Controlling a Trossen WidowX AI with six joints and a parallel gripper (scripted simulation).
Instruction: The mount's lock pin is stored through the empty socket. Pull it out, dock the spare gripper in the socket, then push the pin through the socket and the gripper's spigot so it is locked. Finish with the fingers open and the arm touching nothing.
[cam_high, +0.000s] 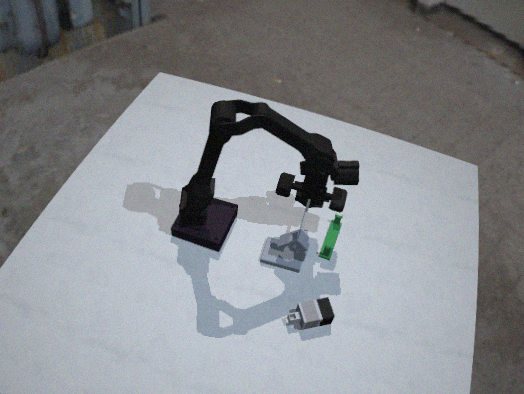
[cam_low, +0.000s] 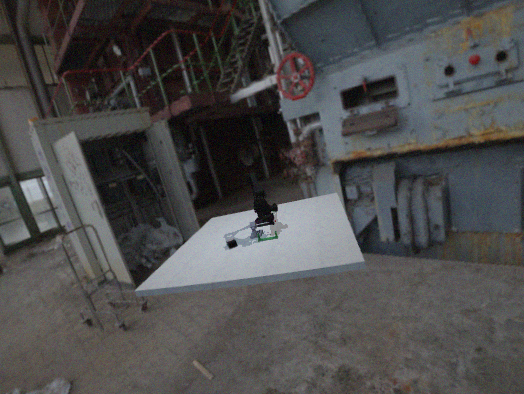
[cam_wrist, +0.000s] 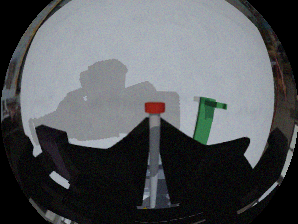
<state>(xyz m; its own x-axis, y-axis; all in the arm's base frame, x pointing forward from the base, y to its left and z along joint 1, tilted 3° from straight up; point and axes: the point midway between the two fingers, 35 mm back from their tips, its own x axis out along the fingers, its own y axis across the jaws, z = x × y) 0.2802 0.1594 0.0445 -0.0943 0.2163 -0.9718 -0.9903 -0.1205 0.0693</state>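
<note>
Right now my gripper tip is 10 cm short of the green block, 4 cm to the left of it and 4 cm above it. From my gripper tip the other things lie so: grey mount: 1 cm ahead, 14 cm to the right, 1 cm below; spare gripper: 12 cm ahead, 30 cm to the right, 4 cm below.
</note>
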